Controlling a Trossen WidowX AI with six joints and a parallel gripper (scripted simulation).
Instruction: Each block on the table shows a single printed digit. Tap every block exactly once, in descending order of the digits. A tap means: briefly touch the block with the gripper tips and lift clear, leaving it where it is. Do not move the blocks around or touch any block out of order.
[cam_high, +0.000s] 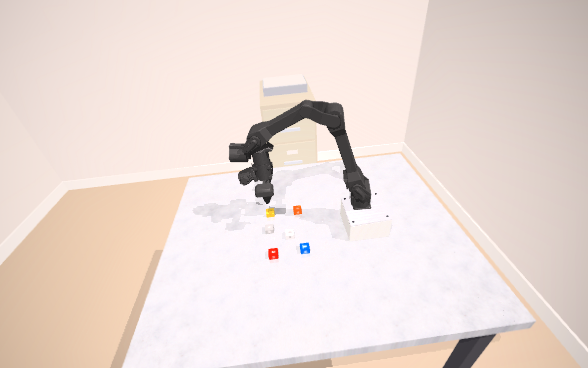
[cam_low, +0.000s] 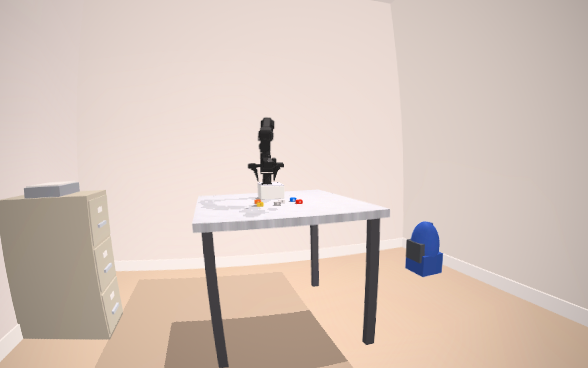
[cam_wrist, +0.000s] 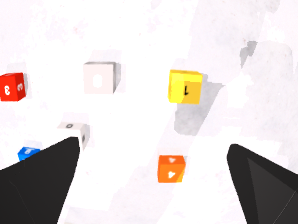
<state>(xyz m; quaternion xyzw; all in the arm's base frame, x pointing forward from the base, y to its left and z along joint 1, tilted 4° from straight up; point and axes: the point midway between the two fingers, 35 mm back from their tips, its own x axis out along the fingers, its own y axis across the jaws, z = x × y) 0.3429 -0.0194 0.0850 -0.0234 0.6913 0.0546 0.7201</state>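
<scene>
My gripper tip is 150 mm to the right of the blue block, 130 mm past it and 120 mm above it. From my gripper tip the other things lie so: red block (170 mm to the left, 120 mm below, 20 mm behind); yellow block (120 mm below, 40 mm to the right, 10 mm ahead); orange block (120 mm below, 100 mm behind, 50 mm to the right).
</scene>
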